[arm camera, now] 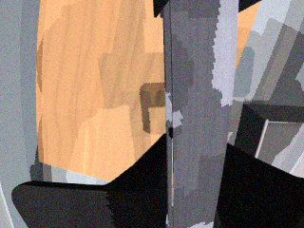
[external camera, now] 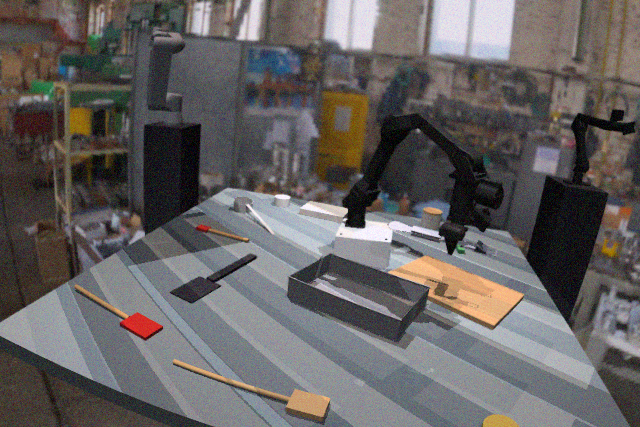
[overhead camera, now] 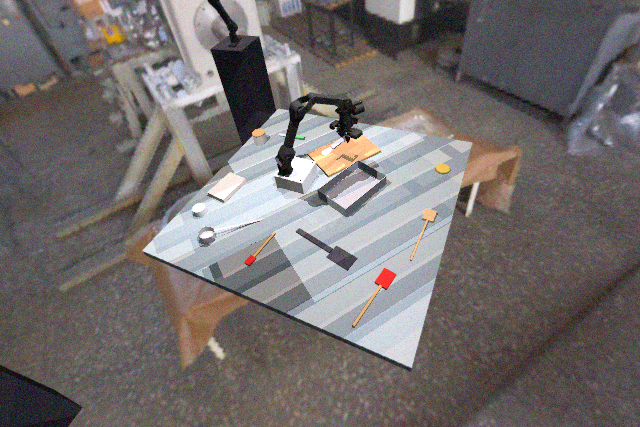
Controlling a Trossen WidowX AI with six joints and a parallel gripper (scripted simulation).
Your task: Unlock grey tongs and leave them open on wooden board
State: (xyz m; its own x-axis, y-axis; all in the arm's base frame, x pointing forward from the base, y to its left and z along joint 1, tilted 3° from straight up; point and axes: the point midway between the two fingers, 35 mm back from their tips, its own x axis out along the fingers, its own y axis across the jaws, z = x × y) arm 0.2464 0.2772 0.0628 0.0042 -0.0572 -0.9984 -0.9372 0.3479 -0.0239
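My gripper tip is 40 mm past the wooden board, 50 mm to the right of it and 120 mm above it. From my gripper tip the other things lie so: dark grey roasting tin: 110 mm ahead, 230 mm to the right, 100 mm below; dark grey spatula: 120 mm ahead, 610 mm to the right, 120 mm below; pale block: 560 mm behind, 410 mm to the right, 110 mm below.
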